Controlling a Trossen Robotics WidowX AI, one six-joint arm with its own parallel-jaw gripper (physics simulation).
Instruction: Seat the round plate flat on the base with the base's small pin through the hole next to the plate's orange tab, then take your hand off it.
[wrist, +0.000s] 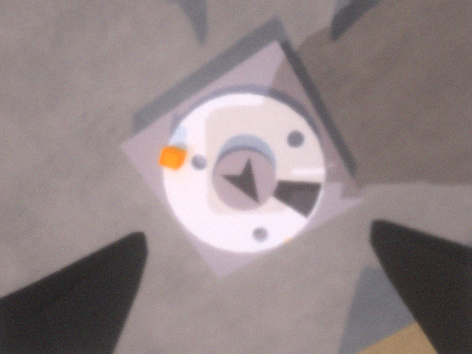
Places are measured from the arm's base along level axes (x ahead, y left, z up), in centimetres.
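Pixels of known places: gripper, fingertip midpoint: (258, 236).
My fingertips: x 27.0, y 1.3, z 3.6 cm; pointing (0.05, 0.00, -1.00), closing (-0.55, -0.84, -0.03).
Behind a point stands the place of what it marks.
The white round plate (190, 205) @(x 28.0, y 5.7, z -4.3 cm) lies over the square mauve-grey base (260, 71) @(x 32.3, y -3.2, z -5.3 cm) in the wrist view. The plate's orange tab (172, 157) @(x 31.4, y 4.1, z -2.9 cm) points left, and a small grey hole (199, 162) @(x 29.9, y 3.6, z -5.3 cm) is right beside it. Whether the base's pin stands in that hole is too blurred to tell. The base's round centre with a dark arrow mark (245, 179) @(x 27.6, y 1.4, z -3.4 cm) shows through the plate's large middle hole. A thin shadow runs along the plate's upper edge; I cannot tell whether it lies fully flat. My gripper (258, 236) @(x 27.0, y 1.3, z 3.6 cm) is wide open, its fingers apart from the plate on both sides.
The base stands on a grey surface, with dark shadow along its upper sides. A tan surface (407, 342) @(x 6.2, y -1.1, z -6.4 cm) shows at the lower right, beside a blue-grey patch. Shadows fall across the top and upper right.
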